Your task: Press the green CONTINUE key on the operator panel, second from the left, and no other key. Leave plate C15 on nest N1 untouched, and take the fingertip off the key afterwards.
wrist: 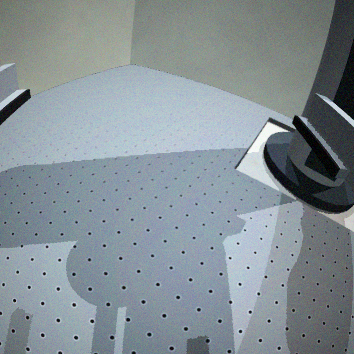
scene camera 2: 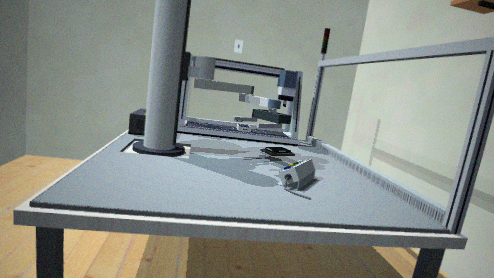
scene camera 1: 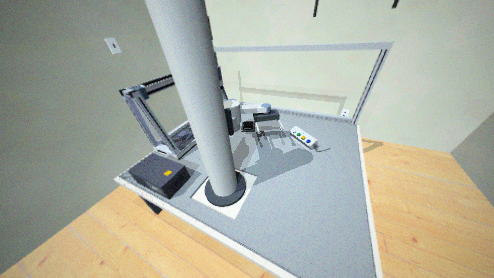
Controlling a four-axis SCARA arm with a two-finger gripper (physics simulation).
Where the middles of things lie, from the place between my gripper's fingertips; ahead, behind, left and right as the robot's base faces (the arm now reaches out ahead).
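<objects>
I see the black box [scene camera 1: 151, 169]. It is 55 cm to the left of my hand and 50 cm behind it, and, counted from that same hand, 14 cm below it.
</objects>
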